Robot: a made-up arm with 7 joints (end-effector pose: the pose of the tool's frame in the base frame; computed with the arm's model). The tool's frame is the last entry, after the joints. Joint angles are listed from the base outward.
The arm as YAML. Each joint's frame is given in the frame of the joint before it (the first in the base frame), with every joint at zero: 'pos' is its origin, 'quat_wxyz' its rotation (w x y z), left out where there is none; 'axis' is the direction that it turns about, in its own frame. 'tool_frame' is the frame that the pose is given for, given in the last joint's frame.
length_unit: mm
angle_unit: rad
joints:
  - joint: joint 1
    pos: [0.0, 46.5, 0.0]
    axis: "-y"
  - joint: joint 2
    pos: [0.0, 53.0, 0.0]
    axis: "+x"
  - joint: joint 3
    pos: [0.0, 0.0, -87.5]
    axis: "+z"
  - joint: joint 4
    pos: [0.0, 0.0, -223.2]
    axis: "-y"
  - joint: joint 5
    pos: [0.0, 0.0, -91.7]
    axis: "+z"
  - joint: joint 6
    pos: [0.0, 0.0, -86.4]
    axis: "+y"
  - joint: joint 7
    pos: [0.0, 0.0, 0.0]
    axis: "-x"
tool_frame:
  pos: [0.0, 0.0, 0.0]
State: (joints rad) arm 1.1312 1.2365 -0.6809 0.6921 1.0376 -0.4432 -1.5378
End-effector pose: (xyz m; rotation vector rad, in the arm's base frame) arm 0.2317 0.4991 -0.0114 1.5518 -1.5294 1.9619
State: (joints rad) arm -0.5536 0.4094 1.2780 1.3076 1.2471 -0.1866 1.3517
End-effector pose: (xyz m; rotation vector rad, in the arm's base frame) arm -0.0955 0.3927 -0.2490 -0.0319 -2.1863 -0.0043
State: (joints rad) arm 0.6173 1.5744 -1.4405 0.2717 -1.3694 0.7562 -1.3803
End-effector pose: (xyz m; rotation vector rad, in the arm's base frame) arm 0.0315 0.5819 -0.0336 -1.3195 -0.3271 2.1039
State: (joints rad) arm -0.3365 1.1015 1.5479 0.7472 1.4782 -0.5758 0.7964
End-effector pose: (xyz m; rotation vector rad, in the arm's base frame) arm -0.0277 0.5479 -0.0875 0.9002 -2.8274 0.5220
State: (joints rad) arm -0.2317 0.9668 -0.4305 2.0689 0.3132 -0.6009 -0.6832
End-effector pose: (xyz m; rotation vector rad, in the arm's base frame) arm 0.0966 0.2481 -0.2097 -0.0777 -2.0905 -0.1524
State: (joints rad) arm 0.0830 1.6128 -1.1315 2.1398 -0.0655 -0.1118 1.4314
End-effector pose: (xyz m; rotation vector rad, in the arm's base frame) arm 0.0741 0.3198 -0.1209 -0.9934 0.4817 -2.0329
